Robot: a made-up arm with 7 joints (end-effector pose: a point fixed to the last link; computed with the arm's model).
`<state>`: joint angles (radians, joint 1 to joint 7).
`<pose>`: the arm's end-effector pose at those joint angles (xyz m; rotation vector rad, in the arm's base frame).
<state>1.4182 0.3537 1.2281 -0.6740 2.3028 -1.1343 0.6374</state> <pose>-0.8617 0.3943 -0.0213 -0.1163 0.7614 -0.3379</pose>
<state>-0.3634 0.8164 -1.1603 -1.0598 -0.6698 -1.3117 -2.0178</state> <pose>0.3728 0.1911 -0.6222 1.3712 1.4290 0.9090</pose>
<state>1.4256 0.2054 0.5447 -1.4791 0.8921 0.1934 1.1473</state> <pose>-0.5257 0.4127 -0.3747 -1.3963 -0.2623 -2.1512</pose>
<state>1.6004 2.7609 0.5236 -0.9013 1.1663 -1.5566 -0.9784</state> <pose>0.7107 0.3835 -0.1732 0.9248 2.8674 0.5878</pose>
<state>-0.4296 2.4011 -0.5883 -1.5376 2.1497 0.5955 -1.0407</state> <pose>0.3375 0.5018 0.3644 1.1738 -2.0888 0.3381</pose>
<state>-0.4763 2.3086 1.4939 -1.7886 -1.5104 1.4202 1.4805</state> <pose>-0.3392 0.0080 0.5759 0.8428 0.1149 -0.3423</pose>
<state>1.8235 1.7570 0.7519 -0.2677 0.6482 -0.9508 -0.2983</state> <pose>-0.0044 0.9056 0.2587 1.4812 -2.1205 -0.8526</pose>
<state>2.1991 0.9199 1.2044 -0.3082 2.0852 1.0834 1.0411</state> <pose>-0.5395 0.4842 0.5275 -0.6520 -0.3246 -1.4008</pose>
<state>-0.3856 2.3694 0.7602 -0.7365 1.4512 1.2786 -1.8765</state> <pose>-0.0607 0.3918 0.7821 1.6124 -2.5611 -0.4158</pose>
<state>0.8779 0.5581 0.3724 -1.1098 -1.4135 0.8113 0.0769</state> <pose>-0.2520 0.5962 -0.4872 1.9572 -1.0112 -1.1419</pose>
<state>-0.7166 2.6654 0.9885 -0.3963 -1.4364 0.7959 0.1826</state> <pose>-0.4787 0.2742 0.7204 -1.6598 -0.0233 -0.2413</pose>
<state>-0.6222 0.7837 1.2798 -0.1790 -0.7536 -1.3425 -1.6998</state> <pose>0.4081 0.7100 -0.3394 -1.4059 1.9073 0.6774</pose>
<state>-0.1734 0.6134 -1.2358 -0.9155 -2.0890 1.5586 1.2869</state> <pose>0.2222 0.1797 -0.7078 -0.3434 2.7732 -0.0161</pose>
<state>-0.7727 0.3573 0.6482 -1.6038 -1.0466 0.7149 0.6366</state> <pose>0.5476 0.4118 0.0550 -1.0496 1.5476 -1.8136</pose>
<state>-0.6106 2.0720 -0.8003 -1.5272 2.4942 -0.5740 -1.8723</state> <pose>0.4093 0.5707 0.2193 -1.3002 2.5733 -0.2654</pose>
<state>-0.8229 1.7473 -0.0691 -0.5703 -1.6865 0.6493 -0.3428</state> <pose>0.2159 0.7532 0.4055 -2.3039 0.4223 1.5742</pose>
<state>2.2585 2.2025 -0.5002 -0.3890 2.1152 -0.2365 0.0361</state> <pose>0.0338 0.9287 0.0785 2.2014 -1.3109 -0.5568</pose>
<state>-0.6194 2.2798 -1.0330 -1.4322 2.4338 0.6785 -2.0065</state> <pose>0.2786 0.6468 0.2202 0.8861 -1.9952 -0.2721</pose>
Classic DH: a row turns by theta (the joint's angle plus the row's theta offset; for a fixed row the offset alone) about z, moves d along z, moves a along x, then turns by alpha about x. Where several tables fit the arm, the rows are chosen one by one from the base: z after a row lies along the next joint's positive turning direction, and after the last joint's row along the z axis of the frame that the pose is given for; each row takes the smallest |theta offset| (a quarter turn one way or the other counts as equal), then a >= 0, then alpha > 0; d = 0 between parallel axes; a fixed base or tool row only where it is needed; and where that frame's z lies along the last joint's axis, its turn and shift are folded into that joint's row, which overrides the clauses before.
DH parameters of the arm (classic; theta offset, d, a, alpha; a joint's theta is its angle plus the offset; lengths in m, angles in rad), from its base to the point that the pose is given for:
base (fixed): 0 -0.0007 -0.029 -1.2217
joint 1: -1.5708 0.0325 0.0017 -1.5708
joint 2: 1.2217 -0.028 -0.028 1.5708
joint 3: 1.5708 -0.428 0.07 -1.5708
joint 4: 0 0.019 -0.049 1.5708
joint 5: 0 -0.428 0.024 -1.5708
joint 6: 0 0.004 -0.018 1.5708
joint 7: 0.0025 -0.0376 -0.01 1.4208
tool (fixed): 1.0459 -0.0091 0 0

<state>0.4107 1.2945 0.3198 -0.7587 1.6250 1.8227 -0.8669</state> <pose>0.0664 0.8257 -0.1395 0.9680 -0.2921 0.9926</pose>
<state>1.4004 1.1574 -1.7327 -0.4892 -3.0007 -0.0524 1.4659</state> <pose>-0.7800 0.5033 0.0925 -1.3488 0.0802 -0.8374</pose>
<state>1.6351 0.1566 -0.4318 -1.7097 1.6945 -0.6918 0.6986</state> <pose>-0.4367 -0.0364 -0.5092 -1.0394 -0.5739 -2.1087</pose>
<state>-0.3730 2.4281 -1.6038 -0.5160 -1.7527 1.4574 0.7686</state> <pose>-0.1054 0.7114 0.4681 -0.6204 0.4544 2.5797</pose>
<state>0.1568 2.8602 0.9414 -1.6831 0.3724 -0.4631 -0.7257</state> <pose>0.3207 -0.3134 0.4959 0.6993 1.5574 1.4961</pose>
